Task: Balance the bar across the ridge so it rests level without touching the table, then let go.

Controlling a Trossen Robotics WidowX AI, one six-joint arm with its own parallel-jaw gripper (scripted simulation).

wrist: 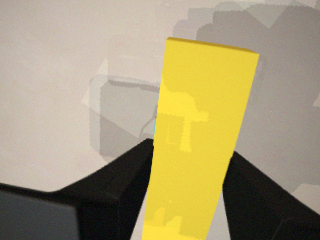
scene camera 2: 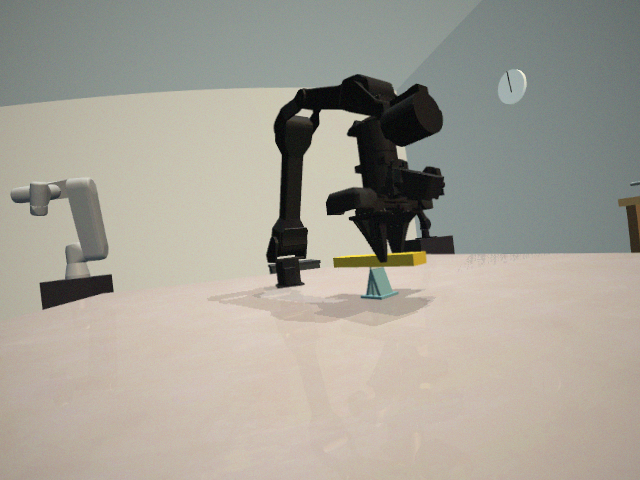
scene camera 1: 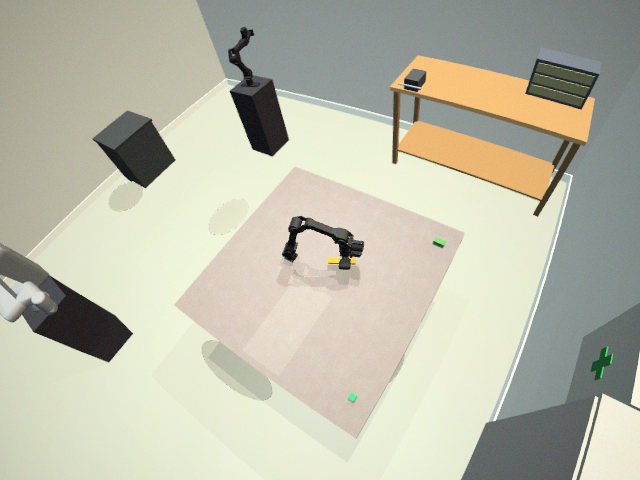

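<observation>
My gripper (scene camera 2: 391, 260), (wrist: 189, 153). Yellow bar (scene camera 2: 410, 259), (wrist: 205, 86).
</observation>
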